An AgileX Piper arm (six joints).
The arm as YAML. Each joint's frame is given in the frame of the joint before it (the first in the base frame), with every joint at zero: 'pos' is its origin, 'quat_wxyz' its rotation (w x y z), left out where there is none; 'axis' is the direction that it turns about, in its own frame. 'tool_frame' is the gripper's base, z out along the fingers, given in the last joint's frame.
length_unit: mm
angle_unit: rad
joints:
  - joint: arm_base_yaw
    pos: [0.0, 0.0, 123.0]
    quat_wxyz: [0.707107, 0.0, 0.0, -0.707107]
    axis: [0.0, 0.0, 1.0]
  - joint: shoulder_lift
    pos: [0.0, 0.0, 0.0]
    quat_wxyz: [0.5, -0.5, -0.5, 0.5]
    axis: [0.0, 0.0, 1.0]
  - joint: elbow
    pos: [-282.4, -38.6, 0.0]
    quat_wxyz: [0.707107, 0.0, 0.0, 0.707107]
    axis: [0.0, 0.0, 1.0]
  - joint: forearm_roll
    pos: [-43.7, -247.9, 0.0]
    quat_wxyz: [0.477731, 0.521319, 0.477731, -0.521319]
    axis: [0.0, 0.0, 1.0]
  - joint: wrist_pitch
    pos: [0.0, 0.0, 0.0]
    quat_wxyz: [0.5, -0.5, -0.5, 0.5]
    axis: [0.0, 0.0, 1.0]
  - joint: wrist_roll
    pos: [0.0, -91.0, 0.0]
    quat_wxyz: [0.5, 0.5, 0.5, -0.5]
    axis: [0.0, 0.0, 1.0]
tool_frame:
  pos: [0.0, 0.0, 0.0]
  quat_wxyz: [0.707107, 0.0, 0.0, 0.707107]
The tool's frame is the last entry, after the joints.
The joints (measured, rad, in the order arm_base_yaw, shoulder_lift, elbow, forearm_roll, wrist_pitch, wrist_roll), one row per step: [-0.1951 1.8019 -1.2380 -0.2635 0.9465 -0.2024]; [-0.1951 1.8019 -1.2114 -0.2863 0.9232 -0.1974]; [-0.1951 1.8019 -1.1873 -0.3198 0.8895 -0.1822]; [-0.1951 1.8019 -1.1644 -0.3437 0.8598 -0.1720]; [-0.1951 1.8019 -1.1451 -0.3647 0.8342 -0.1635]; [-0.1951 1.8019 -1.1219 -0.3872 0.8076 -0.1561]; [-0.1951 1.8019 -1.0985 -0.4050 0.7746 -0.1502]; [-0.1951 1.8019 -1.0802 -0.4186 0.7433 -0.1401]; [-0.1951 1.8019 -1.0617 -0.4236 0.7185 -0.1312]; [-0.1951 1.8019 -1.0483 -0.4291 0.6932 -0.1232]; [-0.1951 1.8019 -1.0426 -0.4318 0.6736 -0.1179]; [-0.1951 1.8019 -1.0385 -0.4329 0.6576 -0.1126]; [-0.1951 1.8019 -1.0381 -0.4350 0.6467 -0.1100]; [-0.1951 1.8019 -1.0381 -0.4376 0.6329 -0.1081]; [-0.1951 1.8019 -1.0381 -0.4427 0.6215 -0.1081]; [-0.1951 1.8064 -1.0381 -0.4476 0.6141 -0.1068]
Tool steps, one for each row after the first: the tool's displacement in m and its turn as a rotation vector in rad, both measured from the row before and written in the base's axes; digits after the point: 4 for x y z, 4 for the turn. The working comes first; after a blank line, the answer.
Tool pose at each row, in the base's axes (x y z in m, rotation vector in rad; the steps are taken from these numbers as rounded here): [0.3393 -0.0867 0.2057 -0.2203 3.0108 -0.3783]; [0.3365 -0.0874 0.1999 -0.2404 3.0122 -0.4007]; [0.3349 -0.0888 0.1950 -0.2562 2.9994 -0.4353]; [0.3331 -0.0895 0.1902 -0.2721 2.9895 -0.4568]; [0.3316 -0.0900 0.1863 -0.2875 2.9803 -0.4747]; [0.3294 -0.0904 0.1815 -0.3082 2.9733 -0.4919]; [0.3276 -0.0903 0.1767 -0.3286 2.9605 -0.5019]; [0.3266 -0.0901 0.1730 -0.3372 2.9449 -0.5071]; [0.3248 -0.0893 0.1691 -0.3384 2.9375 -0.5028]; [0.3242 -0.0887 0.1665 -0.3400 2.9246 -0.5001]; [0.3247 -0.0884 0.1655 -0.3394 2.9102 -0.4976]; [0.3253 -0.0881 0.1648 -0.3362 2.8982 -0.4944]; [0.3261 -0.0880 0.1649 -0.3362 2.8875 -0.4943]; [0.3274 -0.0879 0.1652 -0.3381 2.8734 -0.4945]; [0.3284 -0.0880 0.1655 -0.3450 2.8612 -0.4978]; [0.3292 -0.0882 0.1642 -0.3507 2.8574 -0.4998]

[-0.0028 -0.0007 -0.0058 -0.0155 0.0061 0.0115]; [-0.0016 -0.0014 -0.0049 -0.0235 -0.0071 0.0107]; [-0.0018 -0.0007 -0.0048 -0.0150 -0.0050 0.0109]; [-0.0015 -0.0005 -0.0039 -0.0126 -0.0045 0.0106]; [-0.0022 -0.0004 -0.0048 -0.0124 -0.0012 0.0135]; [-0.0018 0.0001 -0.0048 -0.0077 -0.0072 0.0151]; [-0.0010 0.0002 -0.0037 -0.0040 -0.0127 0.0086]; [-0.0018 0.0008 -0.0039 0.0028 -0.0072 0.0028]; [-0.0006 0.0006 -0.0026 0.0016 -0.0123 0.0042]; [0.0005 0.0003 -0.0010 0.0016 -0.0142 0.0031]; [0.0006 0.0003 -0.0007 0.0023 -0.0125 0.0010]; [0.0008 0.0001 0.0001 0.0000 -0.0103 0.0025]; [0.0013 0.0001 0.0003 -0.0004 -0.0131 0.0045]; [0.0010 -0.0001 0.0003 -0.0029 -0.0100 0.0069]; [0.0008 -0.0002 -0.0013 -0.0019 -0.0022 0.0044]
